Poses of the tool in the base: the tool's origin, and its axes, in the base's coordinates. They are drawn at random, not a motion.
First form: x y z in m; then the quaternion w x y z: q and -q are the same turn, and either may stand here.
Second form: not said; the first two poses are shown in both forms.
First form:
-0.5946, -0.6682, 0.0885, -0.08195, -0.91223, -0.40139, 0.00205
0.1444, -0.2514, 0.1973, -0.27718, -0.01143, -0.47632, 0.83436
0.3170, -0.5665, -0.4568, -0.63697, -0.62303, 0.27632, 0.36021
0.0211, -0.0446, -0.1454, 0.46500, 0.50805, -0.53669, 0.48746
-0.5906, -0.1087, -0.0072, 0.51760, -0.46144, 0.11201, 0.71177
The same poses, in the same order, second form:
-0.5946, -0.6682, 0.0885, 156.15, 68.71, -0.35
0.1444, -0.2514, 0.1973, 1.76, 73.28, -128.36
0.3170, -0.5665, -0.4568, 81.52, -36.16, -47.13
0.0211, -0.0446, -0.1454, 71.49, -75.52, 68.59
-0.5906, -0.1087, -0.0072, -63.45, 15.40, 97.88

